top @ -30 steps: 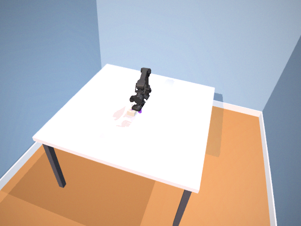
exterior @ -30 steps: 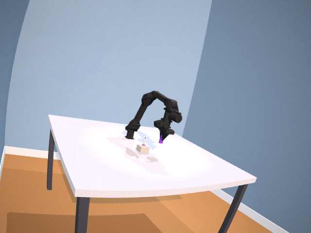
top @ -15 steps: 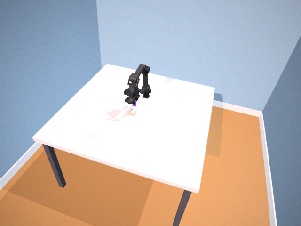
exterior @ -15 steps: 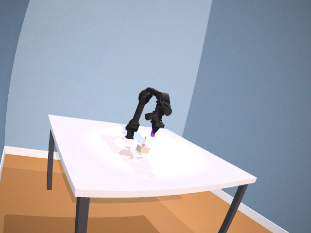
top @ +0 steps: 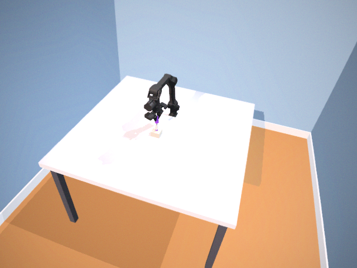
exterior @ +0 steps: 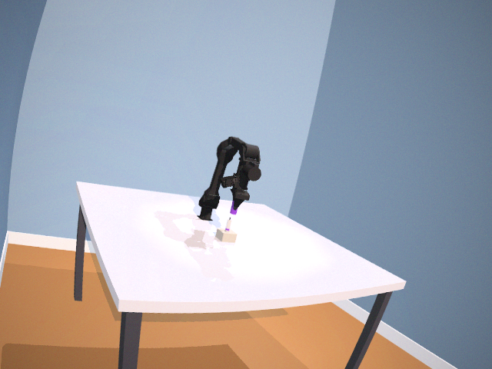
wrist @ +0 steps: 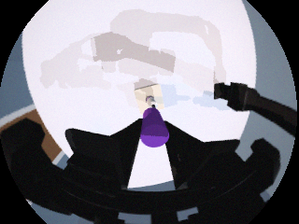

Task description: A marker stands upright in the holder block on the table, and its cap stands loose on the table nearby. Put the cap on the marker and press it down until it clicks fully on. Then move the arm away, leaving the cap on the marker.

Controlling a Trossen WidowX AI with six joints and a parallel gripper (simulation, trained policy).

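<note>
My gripper tip is 1 cm past the holder block and 13 cm above it. The rest, counted from my gripper tip: purple cap right at my gripper tip.
</note>
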